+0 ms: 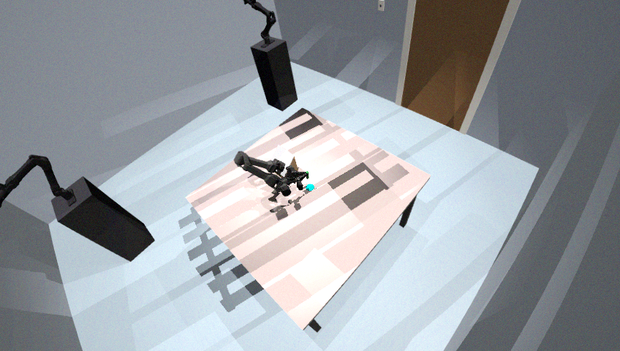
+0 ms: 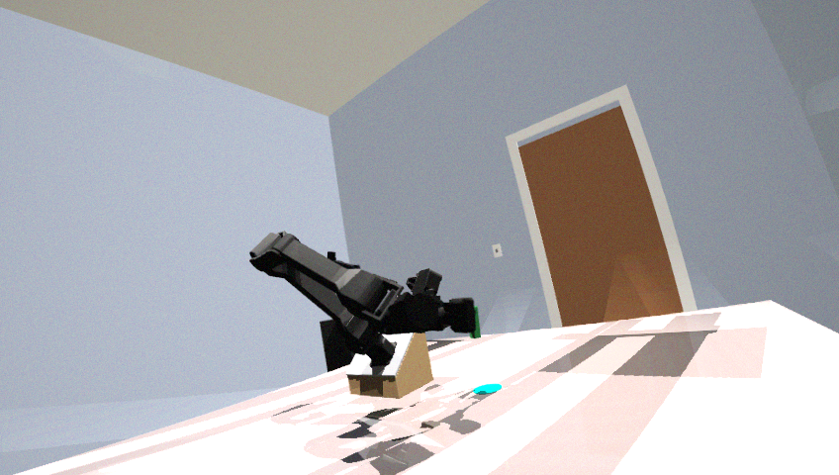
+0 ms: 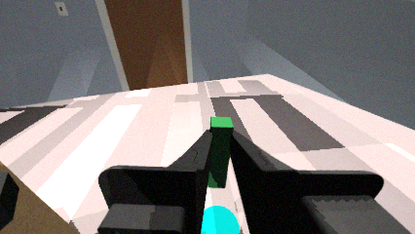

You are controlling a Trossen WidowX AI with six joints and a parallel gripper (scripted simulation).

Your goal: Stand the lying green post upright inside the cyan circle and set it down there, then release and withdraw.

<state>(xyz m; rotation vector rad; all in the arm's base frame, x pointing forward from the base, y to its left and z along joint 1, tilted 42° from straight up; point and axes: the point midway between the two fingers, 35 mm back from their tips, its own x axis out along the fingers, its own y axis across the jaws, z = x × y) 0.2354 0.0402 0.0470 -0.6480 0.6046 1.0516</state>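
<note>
My gripper tip is now 160 mm above the cyan circle. Also, from my gripper tip: green post (20 mm below).
</note>
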